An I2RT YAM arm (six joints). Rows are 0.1 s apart.
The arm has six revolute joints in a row. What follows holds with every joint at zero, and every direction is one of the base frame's. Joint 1 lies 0.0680 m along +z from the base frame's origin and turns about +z. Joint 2 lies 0.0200 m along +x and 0.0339 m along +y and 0.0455 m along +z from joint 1 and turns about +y. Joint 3 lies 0.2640 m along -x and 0.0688 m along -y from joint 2 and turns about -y. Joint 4 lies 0.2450 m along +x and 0.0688 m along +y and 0.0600 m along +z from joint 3 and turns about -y. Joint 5 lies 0.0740 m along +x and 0.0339 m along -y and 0.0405 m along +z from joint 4 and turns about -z. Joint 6 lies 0.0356 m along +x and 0.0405 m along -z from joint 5 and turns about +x. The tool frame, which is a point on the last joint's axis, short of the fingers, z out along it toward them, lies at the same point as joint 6; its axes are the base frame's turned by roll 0.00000, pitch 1.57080 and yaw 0.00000 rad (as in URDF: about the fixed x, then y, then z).
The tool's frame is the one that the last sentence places.
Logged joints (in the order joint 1, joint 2, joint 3, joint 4, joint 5, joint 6), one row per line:
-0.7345, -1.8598, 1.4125, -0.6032, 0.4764, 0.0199
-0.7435, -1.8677, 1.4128, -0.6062, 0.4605, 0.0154
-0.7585, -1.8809, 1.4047, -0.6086, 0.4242, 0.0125
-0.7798, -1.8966, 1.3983, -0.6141, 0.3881, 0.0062
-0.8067, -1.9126, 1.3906, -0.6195, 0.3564, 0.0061
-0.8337, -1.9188, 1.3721, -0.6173, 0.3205, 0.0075
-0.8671, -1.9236, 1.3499, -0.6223, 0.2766, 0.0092
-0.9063, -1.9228, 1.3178, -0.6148, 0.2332, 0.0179
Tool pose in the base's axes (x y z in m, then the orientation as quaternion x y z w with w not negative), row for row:
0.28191, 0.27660, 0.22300, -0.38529, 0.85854, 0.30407, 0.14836
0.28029, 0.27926, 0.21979, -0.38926, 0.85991, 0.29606, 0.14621
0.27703, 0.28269, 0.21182, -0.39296, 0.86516, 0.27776, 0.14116
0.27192, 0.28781, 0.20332, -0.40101, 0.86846, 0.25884, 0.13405
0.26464, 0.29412, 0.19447, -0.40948, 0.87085, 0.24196, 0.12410
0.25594, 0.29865, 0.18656, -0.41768, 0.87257, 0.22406, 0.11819
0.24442, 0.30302, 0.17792, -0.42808, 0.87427, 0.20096, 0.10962
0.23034, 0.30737, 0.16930, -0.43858, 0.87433, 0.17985, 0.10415
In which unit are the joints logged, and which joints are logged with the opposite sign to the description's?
The joints are logged in radians. Opposite sign: joint 1, joint 2, joint 5.
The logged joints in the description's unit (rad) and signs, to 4 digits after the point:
0.7345, 1.8598, 1.4125, -0.6032, -0.4764, 0.0199
0.7435, 1.8677, 1.4128, -0.6062, -0.4605, 0.0154
0.7585, 1.8809, 1.4047, -0.6086, -0.4242, 0.0125
0.7798, 1.8966, 1.3983, -0.6141, -0.3881, 0.0062
0.8067, 1.9126, 1.3906, -0.6195, -0.3564, 0.0061
0.8337, 1.9188, 1.3721, -0.6173, -0.3205, 0.0075
0.8671, 1.9236, 1.3499, -0.6223, -0.2766, 0.0092
0.9063, 1.9228, 1.3178, -0.6148, -0.2332, 0.0179

